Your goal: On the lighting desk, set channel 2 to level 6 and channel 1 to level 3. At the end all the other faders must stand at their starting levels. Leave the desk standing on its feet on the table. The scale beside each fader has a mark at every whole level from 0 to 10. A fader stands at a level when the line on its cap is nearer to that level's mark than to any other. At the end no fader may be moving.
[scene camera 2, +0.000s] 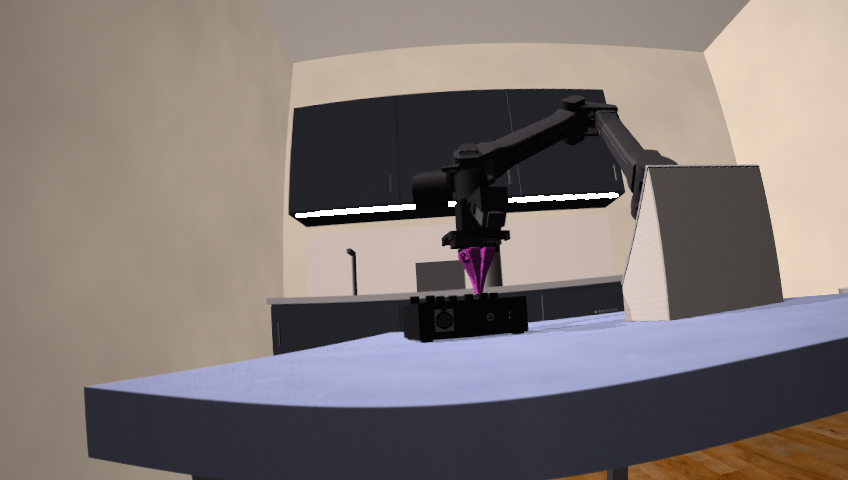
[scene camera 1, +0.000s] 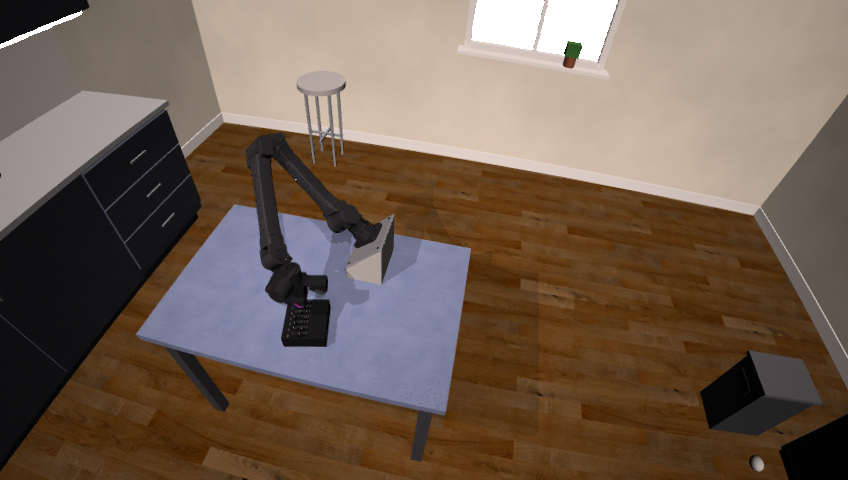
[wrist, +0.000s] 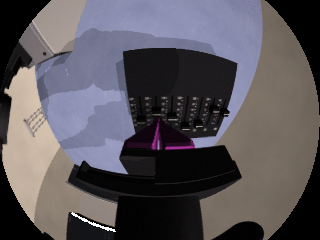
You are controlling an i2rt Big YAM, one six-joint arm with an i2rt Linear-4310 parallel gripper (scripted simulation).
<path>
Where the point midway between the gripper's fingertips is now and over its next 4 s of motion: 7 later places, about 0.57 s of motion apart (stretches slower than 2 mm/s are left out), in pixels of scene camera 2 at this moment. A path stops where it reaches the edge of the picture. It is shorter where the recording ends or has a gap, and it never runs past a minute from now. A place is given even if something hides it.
My gripper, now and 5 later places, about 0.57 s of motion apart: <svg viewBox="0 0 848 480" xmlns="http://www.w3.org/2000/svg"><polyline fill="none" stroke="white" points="479,294 479,295 478,278 478,272 476,249 474,220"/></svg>
</path>
